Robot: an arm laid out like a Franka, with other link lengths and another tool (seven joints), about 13 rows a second.
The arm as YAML. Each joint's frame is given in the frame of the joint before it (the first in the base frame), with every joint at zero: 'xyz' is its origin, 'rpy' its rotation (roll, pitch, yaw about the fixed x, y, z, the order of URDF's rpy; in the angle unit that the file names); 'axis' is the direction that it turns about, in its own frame. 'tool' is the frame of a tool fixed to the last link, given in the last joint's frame.
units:
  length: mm
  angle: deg
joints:
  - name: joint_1
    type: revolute
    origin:
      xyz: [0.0, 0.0, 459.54]
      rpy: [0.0, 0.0, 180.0]
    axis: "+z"
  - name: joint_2
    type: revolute
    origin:
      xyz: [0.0, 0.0, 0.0]
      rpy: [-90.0, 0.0, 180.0]
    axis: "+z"
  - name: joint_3
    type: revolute
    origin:
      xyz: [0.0, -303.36, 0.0]
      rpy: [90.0, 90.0, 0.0]
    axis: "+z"
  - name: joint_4
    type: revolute
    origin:
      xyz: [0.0, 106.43, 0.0]
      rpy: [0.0, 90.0, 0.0]
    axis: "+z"
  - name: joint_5
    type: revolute
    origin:
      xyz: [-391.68, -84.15, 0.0]
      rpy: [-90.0, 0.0, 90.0]
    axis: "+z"
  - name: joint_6
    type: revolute
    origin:
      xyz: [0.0, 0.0, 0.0]
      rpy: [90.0, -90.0, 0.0]
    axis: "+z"
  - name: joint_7
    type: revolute
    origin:
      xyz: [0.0, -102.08, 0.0]
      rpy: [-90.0, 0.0, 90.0]
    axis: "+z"
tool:
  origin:
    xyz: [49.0, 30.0, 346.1]
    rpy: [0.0, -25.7, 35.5]
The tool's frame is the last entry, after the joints.
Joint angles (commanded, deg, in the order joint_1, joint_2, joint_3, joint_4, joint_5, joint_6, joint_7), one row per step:
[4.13, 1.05, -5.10, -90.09, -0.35, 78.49, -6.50]
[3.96, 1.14, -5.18, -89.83, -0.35, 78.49, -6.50]
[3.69, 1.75, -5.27, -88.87, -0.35, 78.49, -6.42]
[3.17, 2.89, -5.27, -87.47, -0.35, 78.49, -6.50]
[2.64, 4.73, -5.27, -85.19, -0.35, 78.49, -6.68]
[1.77, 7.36, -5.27, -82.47, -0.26, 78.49, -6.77]
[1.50, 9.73, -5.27, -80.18, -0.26, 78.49, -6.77]
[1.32, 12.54, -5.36, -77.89, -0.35, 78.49, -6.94]
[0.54, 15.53, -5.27, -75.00, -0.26, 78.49, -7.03]
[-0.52, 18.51, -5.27, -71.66, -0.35, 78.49, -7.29]
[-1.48, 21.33, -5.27, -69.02, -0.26, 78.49, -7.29]
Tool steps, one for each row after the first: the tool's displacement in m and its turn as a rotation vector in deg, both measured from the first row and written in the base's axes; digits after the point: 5 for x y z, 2 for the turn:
[0.00134, -0.00211, 0.00091, -0.01, -0.17, -0.25]
[0.00629, -0.00514, 0.00194, -0.10, -0.52, -0.69]
[0.01347, -0.00978, 0.00126, -0.19, -0.78, -1.12]
[0.02493, -0.01484, 0.00008, -0.34, -1.22, -1.46]
[0.03858, -0.02257, -0.00562, -0.49, -1.32, -2.22]
[0.04990, -0.02547, -0.01234, -0.70, -1.24, -2.45]
[0.06088, -0.02909, -0.02368, -1.01, -0.71, -2.51]
[0.07417, -0.03580, -0.03351, -1.14, -0.60, -3.04]
[0.08860, -0.04772, -0.04106, -1.47, -0.94, -3.76]
[0.09940, -0.05749, -0.05220, -1.62, -0.75, -4.64]

